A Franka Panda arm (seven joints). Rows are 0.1 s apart.
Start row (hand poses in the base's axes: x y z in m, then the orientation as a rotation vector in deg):
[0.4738, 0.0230, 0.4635, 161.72, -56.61, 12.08]
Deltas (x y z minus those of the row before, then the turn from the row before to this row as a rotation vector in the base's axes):
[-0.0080, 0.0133, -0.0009, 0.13, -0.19, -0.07]
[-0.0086, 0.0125, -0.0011, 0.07, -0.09, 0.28]
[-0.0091, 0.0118, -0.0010, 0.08, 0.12, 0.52]
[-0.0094, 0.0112, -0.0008, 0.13, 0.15, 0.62]
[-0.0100, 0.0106, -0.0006, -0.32, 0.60, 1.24]
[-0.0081, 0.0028, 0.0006, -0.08, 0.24, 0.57]
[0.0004, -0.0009, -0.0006, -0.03, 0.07, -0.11]
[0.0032, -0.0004, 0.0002, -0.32, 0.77, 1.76]
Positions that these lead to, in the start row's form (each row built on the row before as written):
[0.4658, 0.0363, 0.4626, 161.83, -56.80, 12.29]
[0.4572, 0.0488, 0.4615, 162.06, -56.46, 12.42]
[0.4481, 0.0606, 0.4605, 162.40, -55.74, 12.27]
[0.4387, 0.0718, 0.4597, 162.83, -54.89, 12.07]
[0.4287, 0.0824, 0.4591, 163.10, -52.92, 11.47]
[0.4206, 0.0852, 0.4597, 163.28, -52.04, 11.22]
[0.4210, 0.0843, 0.4591, 163.19, -52.17, 11.12]
[0.4242, 0.0839, 0.4593, 163.65, -49.43, 10.34]

